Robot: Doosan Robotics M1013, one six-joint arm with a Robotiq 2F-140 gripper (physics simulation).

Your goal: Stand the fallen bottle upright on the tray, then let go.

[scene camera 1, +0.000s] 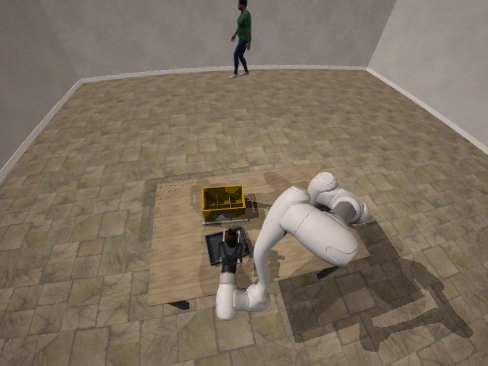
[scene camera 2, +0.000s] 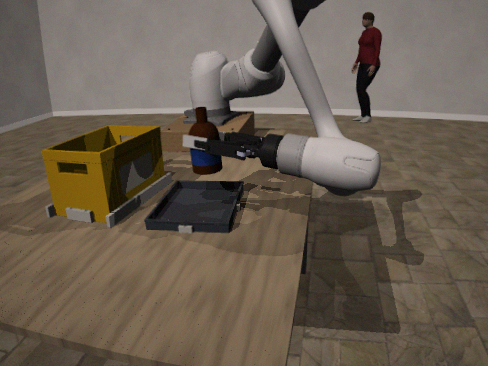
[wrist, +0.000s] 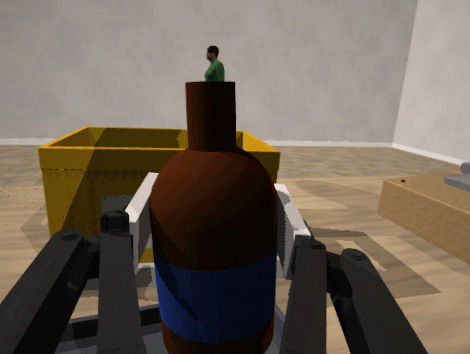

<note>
I see my gripper (scene camera 2: 193,137) and a brown bottle (wrist: 213,207).
My gripper is seen too in the wrist view (wrist: 216,196).
</note>
